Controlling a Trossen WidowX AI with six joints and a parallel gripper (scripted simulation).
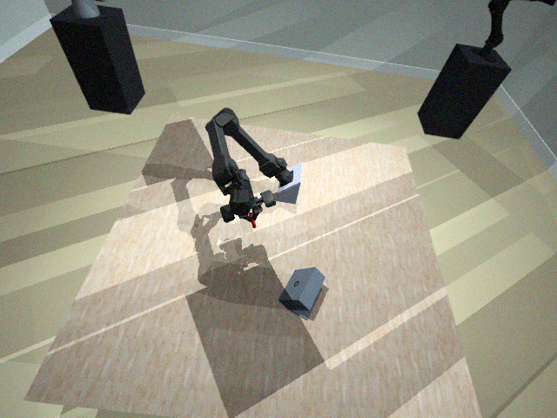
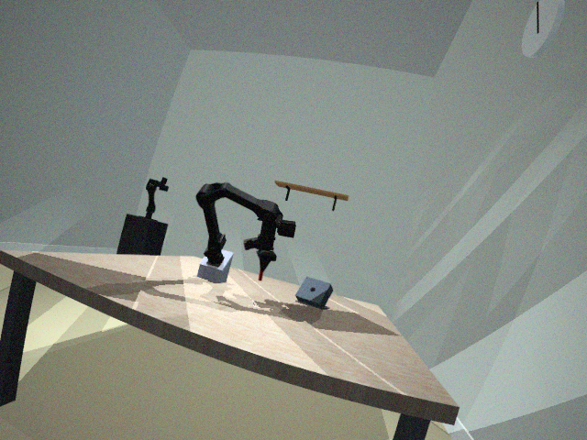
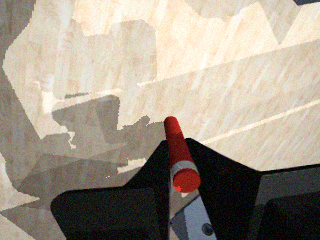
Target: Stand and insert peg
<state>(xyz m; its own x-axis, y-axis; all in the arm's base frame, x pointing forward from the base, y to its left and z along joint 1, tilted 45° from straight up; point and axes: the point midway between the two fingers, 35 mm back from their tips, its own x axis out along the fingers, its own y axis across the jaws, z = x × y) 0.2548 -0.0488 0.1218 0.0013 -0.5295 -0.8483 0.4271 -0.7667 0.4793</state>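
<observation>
The grey sloped panel lies 21 cm ahead of my gripper tip, 20 cm to the left of it and 6 cm below it. From my gripper tip the other things lie so: red peg: 2 cm above.
</observation>
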